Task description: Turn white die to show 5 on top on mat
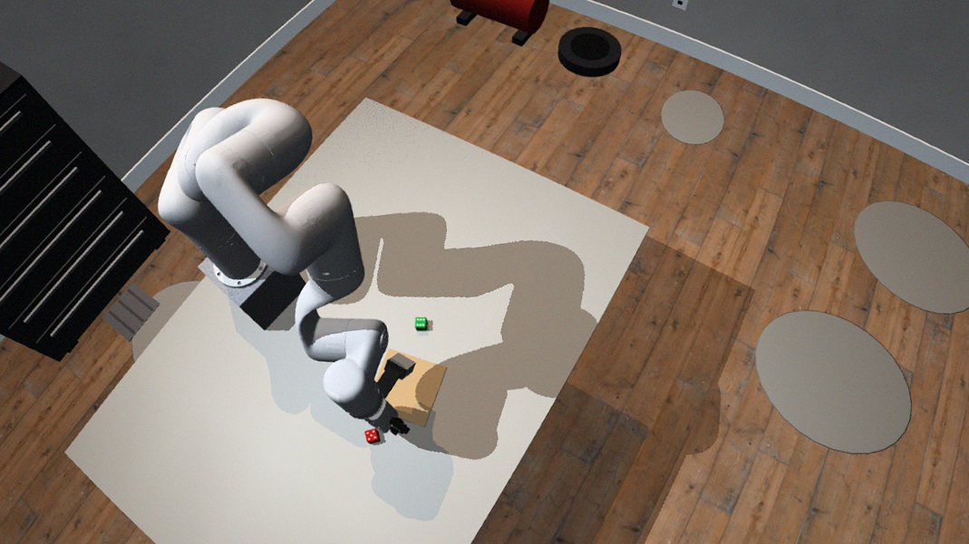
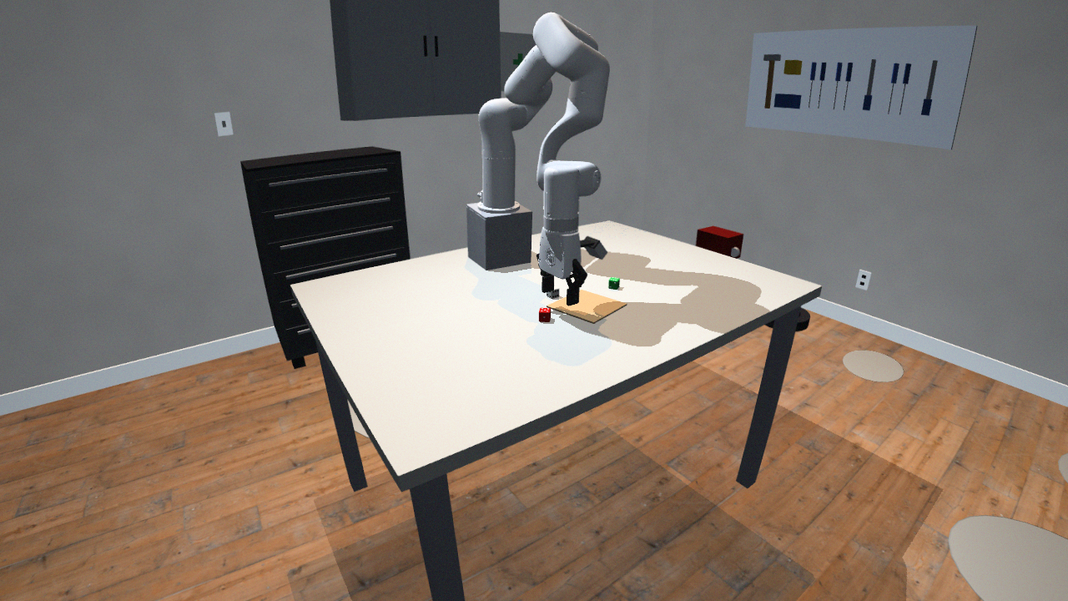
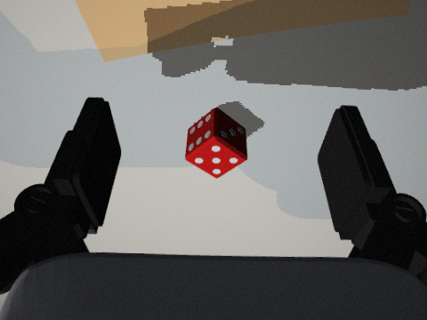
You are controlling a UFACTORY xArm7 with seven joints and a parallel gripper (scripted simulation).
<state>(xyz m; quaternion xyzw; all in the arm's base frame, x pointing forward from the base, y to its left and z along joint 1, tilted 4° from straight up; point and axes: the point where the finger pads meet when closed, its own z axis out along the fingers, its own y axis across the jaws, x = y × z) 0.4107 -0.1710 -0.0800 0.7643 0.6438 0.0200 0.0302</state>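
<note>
The red die lies 4 cm to the right of my hand, 4 cm below it and 1 cm behind it. From my hand the other things lie so: white die 9 cm behind, 7 cm to the left, 4 cm below; green die 23 cm to the left, 4 cm below, 2 cm behind; tan mat 9 cm to the left, 5 cm below, 1 cm ahead.
</note>
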